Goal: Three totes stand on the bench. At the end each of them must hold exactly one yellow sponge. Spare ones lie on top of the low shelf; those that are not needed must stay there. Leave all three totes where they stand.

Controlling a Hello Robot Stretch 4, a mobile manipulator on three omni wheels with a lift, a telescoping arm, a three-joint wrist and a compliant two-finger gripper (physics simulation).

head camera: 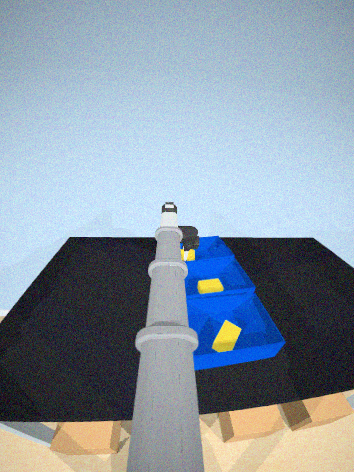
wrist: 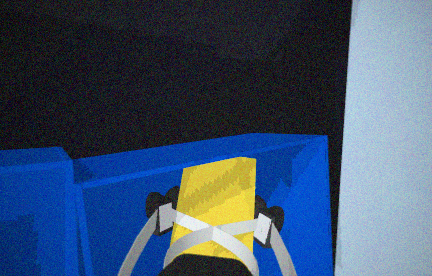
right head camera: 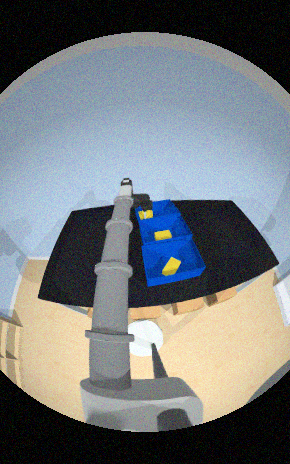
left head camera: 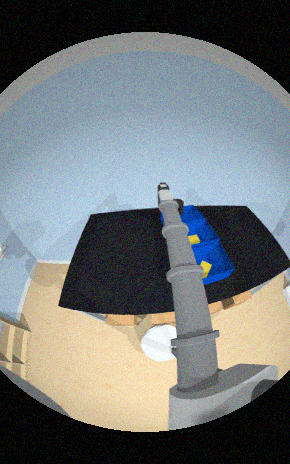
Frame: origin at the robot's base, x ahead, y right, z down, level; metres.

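Seen in the pictures: gripper, fingertip midpoint: (head camera: 183, 256) (wrist: 215, 205); robot's base, link origin: (right head camera: 142, 336) (left head camera: 161, 341).
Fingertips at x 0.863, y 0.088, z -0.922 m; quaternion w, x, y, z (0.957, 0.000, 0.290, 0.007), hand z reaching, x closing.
Pixels of each thing's middle, then the offset from my fingertips to it. Level surfaces: height alone.
- black bench, surface height: dz +0.035 m
- middle tote, body centre: (head camera: 212, 282) (right head camera: 163, 232) (left head camera: 192, 236) dx -0.206, dy +0.119, dz -0.015 m
- third yellow sponge, body centre: (wrist: 213, 216) (head camera: 184, 255) (right head camera: 145, 214) dx -0.012, dy +0.005, dz -0.016 m
- far tote, body centre: (head camera: 200, 254) (right head camera: 156, 213) (left head camera: 181, 218) dx +0.003, dy +0.092, dz -0.015 m
Three blue totes stand in a row on the black bench (head camera: 100, 320) (left head camera: 120, 260) (right head camera: 75, 250). The near tote (head camera: 240, 356) (right head camera: 175, 279) holds one yellow sponge (head camera: 226, 335) (left head camera: 205, 268) (right head camera: 171, 266), lying askew. The middle tote (head camera: 240, 272) (right head camera: 177, 222) holds another yellow sponge (head camera: 210, 286) (left head camera: 194, 239) (right head camera: 163, 234). My gripper (wrist: 215, 205) (right head camera: 145, 215) is shut on a third yellow sponge (wrist: 217, 187), held inside the outline of the far tote (head camera: 215, 245) (wrist: 125, 215). Whether this sponge touches the tote floor is unclear. No spare sponges show on a shelf.
My extended arm (head camera: 167, 380) (left head camera: 192, 310) (right head camera: 112, 300) hides part of the bench. A pale wall (wrist: 390, 125) rises behind the far tote. Orange-brown boxes (head camera: 87, 437) (head camera: 255, 420) stand below the bench's front edge. A white disc (left head camera: 157, 342) (right head camera: 145, 337) is low by the arm.
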